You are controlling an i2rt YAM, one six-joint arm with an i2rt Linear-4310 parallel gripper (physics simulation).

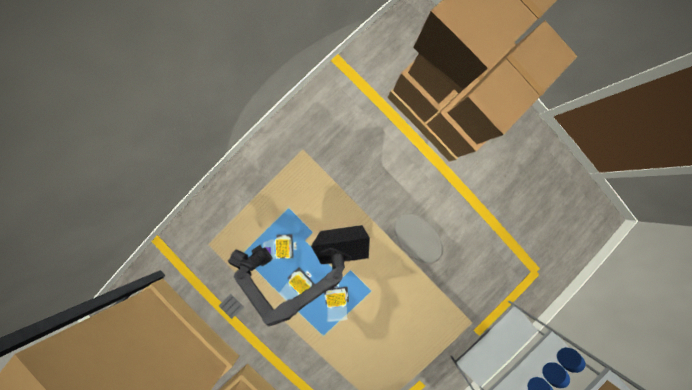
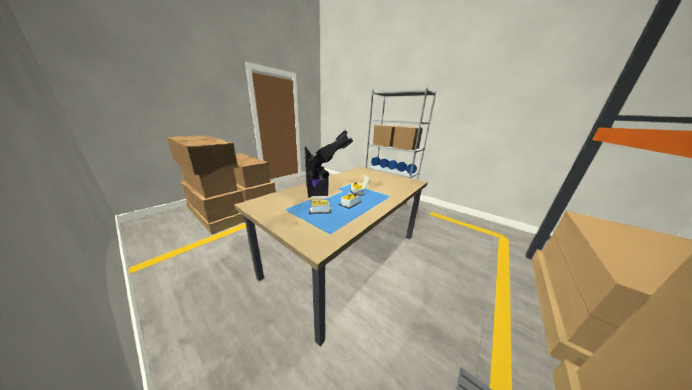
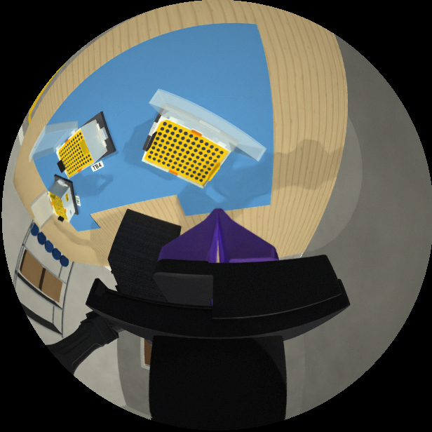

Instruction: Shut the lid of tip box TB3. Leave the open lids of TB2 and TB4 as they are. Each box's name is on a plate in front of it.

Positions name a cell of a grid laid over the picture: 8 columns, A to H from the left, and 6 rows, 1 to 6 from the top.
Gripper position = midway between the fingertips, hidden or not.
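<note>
You'd see my gripper (image 3: E3) here, and along with it there's a tip box (image 3: B2) and another tip box (image 3: B3).
</note>
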